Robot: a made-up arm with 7 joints. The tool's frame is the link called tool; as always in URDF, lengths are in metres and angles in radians. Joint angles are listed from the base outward. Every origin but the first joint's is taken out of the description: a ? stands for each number. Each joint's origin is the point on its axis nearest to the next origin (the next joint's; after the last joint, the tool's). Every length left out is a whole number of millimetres.
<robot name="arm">
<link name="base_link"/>
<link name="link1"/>
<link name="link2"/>
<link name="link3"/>
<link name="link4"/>
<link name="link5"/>
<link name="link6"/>
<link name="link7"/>
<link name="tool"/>
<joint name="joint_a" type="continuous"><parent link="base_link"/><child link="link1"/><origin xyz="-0.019 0.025 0.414" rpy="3.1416 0 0"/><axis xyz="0 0 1"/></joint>
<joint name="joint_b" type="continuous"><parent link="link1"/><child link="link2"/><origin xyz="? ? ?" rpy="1.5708 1.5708 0"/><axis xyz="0 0 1"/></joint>
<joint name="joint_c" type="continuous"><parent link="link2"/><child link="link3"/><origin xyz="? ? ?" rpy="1.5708 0 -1.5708"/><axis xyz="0 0 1"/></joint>
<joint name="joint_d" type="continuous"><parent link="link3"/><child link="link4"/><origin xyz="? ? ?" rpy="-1.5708 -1.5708 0"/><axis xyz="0 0 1"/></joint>
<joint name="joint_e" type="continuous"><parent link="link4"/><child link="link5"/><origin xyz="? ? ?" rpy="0 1.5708 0"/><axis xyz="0 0 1"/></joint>
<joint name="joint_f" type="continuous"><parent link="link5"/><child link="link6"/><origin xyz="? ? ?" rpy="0 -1.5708 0"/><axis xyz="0 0 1"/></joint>
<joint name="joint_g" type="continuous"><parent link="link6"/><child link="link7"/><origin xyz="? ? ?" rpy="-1.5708 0 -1.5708"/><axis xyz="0 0 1"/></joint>
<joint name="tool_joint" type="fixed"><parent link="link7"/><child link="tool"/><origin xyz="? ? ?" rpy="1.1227 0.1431 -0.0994"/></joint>
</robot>
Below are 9 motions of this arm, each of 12 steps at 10 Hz.
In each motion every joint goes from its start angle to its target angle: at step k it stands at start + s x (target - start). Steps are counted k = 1, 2, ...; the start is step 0. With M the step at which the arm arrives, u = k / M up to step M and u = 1 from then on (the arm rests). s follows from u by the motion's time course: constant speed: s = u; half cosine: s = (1 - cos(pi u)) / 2; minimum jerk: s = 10 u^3 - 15 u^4 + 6 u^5.
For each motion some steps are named. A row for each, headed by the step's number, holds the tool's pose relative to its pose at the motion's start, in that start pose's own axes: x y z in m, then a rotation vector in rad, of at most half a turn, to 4 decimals.
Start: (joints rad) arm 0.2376 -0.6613 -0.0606 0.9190 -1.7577 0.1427 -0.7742
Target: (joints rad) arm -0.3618 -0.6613 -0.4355 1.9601 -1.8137 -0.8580 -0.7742
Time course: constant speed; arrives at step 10
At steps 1, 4, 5, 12:
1: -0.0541 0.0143 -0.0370 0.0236 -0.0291 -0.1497
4: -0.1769 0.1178 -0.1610 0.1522 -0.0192 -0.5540
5: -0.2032 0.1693 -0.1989 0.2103 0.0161 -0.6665
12: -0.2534 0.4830 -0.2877 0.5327 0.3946 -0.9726

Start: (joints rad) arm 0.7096 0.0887 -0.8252 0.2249 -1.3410 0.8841 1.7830
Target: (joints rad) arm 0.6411 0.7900 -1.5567 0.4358 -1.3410 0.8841 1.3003
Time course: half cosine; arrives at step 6
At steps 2, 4, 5, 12:
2: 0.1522 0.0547 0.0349 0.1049 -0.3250 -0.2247
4: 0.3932 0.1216 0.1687 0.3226 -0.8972 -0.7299
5: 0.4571 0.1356 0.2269 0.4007 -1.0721 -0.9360
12: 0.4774 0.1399 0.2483 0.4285 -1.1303 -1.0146

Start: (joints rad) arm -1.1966 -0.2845 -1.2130 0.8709 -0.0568 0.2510 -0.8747
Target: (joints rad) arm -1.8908 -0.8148 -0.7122 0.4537 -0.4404 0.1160 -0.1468
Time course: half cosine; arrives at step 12
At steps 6, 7, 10, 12:
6: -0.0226 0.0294 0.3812 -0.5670 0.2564 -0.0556
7: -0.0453 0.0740 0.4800 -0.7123 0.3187 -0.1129
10: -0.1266 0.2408 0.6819 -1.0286 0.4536 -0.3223
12: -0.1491 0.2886 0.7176 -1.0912 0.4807 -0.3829

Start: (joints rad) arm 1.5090 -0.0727 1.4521 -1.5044 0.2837 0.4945 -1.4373
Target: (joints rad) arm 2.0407 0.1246 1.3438 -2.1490 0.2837 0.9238 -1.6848
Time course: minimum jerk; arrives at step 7
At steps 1, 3, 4, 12:
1: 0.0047 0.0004 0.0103 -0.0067 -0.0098 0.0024
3: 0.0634 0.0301 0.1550 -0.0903 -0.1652 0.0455
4: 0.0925 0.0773 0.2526 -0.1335 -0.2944 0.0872
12: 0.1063 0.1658 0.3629 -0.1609 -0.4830 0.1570

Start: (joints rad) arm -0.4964 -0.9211 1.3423 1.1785 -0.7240 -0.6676 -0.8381
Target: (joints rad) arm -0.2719 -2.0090 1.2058 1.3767 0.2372 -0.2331 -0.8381
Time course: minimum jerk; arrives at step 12
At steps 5, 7, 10, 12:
5: -0.1956 -0.0676 0.0188 0.0268 0.0370 -0.0046
7: -0.3619 -0.0732 0.0316 0.0565 0.0538 -0.0055
10: -0.5103 -0.0366 0.0360 0.0831 0.0606 -0.0050
12: -0.5254 -0.0302 0.0358 0.0856 0.0610 -0.0050

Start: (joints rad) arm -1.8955 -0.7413 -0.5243 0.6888 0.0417 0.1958 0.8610
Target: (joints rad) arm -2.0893 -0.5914 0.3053 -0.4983 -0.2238 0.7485 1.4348
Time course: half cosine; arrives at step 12
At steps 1, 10, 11, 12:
1: -0.0026 0.0077 -0.0100 0.0127 0.0106 0.0060
10: -0.3235 0.3825 -0.1429 0.4226 0.7814 0.4075
11: -0.3453 0.3904 -0.1281 0.4282 0.8357 0.4337
12: -0.3527 0.3927 -0.1226 0.4297 0.8546 0.4427

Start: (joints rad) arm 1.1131 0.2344 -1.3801 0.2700 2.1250 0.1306 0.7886
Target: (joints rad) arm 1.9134 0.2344 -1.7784 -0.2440 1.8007 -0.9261 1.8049
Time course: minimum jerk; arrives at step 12
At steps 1, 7, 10, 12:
1: 0.0021 0.0008 -0.0007 0.0032 0.0052 0.0019
7: 0.2176 0.1981 -0.1009 0.4855 0.7247 0.4455
10: 0.2628 0.3429 -0.1418 0.7533 1.0893 0.7964
12: 0.2652 0.3603 -0.1455 0.7852 1.1303 0.8415

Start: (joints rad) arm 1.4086 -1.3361 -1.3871 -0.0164 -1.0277 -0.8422 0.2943
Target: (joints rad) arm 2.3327 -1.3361 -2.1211 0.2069 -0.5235 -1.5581 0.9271
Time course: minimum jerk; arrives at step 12
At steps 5, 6, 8, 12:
5: 0.0945 0.2895 -0.1331 0.1002 0.4114 0.2562
6: 0.0992 0.4261 -0.1815 0.1213 0.5962 0.3800
8: 0.0477 0.6789 -0.2498 0.1243 0.9443 0.6212
12: -0.0329 0.8454 -0.2778 0.0990 1.1926 0.7948

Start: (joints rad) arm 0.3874 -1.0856 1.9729 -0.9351 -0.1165 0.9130 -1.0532
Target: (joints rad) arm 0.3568 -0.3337 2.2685 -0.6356 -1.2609 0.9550 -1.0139
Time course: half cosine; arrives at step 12
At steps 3, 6, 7, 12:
3: 0.1043 -0.0175 0.0504 -0.0619 -0.1567 0.1732
6: 0.3398 0.0065 0.2002 -0.1694 -0.5129 0.5980
7: 0.4154 0.0372 0.2611 -0.1932 -0.6349 0.7545
12: 0.5870 0.1781 0.4381 -0.2123 -0.9566 1.2003

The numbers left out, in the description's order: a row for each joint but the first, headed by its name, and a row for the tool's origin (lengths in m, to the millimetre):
joint_b: 0.009 -0.007 0
joint_c: 0.398 0.026 0
joint_d: 0.028 -0.056 0
joint_e: -0.478 -0.008 0
joint_f: 0.035 0.018 0
joint_g: -0.134 0.011 0
tool: 0.017 0.011 0

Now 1 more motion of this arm.
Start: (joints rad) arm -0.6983 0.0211 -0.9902 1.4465 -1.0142 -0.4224 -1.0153
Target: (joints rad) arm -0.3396 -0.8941 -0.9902 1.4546 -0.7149 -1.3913 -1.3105
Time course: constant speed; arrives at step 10
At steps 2, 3, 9, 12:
2: 0.0568 0.0093 0.1064 -0.3390 0.0477 0.0467
3: 0.0891 0.0260 0.1548 -0.5079 0.0599 0.0837
9: 0.2961 0.2667 0.3040 -1.4328 -0.0277 0.5434
12: 0.3241 0.3217 0.2987 -1.5574 -0.0692 0.6643

